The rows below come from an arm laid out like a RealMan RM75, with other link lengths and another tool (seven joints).
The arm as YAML. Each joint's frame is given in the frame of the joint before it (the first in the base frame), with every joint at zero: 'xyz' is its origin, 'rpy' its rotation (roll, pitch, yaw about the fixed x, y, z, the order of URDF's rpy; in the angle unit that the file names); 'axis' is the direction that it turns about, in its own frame. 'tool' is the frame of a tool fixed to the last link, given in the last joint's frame.
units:
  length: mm
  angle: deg
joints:
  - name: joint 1
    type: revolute
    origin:
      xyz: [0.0, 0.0, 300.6]
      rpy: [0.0, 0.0, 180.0]
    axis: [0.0, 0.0, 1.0]
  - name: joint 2
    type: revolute
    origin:
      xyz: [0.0, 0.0, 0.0]
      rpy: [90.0, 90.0, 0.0]
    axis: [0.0, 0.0, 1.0]
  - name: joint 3
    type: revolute
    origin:
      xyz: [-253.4, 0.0, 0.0]
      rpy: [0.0, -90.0, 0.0]
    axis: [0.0, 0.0, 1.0]
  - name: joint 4
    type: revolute
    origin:
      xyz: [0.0, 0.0, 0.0]
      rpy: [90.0, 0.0, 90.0]
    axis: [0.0, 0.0, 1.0]
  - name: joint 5
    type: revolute
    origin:
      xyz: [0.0, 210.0, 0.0]
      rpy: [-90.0, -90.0, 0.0]
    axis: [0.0, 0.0, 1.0]
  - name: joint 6
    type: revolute
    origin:
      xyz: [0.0, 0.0, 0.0]
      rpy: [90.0, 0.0, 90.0]
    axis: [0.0, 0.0, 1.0]
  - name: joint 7
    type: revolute
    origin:
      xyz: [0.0, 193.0, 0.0]
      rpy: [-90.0, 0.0, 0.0]
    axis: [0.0, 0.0, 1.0]
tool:
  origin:
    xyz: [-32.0, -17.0, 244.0]
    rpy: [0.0, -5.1, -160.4]
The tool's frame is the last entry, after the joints.
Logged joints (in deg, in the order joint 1, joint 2, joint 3, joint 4, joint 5, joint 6, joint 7), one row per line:
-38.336, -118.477, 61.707, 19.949, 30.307, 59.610, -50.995
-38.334, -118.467, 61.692, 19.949, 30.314, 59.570, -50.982
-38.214, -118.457, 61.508, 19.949, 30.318, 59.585, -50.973
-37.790, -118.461, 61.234, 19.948, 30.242, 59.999, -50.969
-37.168, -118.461, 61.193, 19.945, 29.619, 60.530, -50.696
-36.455, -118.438, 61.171, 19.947, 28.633, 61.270, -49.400
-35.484, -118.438, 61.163, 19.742, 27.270, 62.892, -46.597
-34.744, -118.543, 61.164, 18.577, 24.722, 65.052, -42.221
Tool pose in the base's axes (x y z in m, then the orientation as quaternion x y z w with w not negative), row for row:
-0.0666, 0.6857, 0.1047, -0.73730, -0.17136, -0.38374, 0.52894
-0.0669, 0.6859, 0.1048, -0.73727, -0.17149, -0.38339, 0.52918
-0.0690, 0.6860, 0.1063, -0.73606, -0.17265, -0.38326, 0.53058
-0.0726, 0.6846, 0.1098, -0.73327, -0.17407, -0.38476, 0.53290
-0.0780, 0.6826, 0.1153, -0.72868, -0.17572, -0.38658, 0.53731
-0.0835, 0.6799, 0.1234, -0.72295, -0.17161, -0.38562, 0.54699
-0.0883, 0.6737, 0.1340, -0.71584, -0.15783, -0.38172, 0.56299
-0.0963, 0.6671, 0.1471, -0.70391, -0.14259, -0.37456, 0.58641
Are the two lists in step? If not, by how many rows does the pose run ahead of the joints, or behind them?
They are in step.
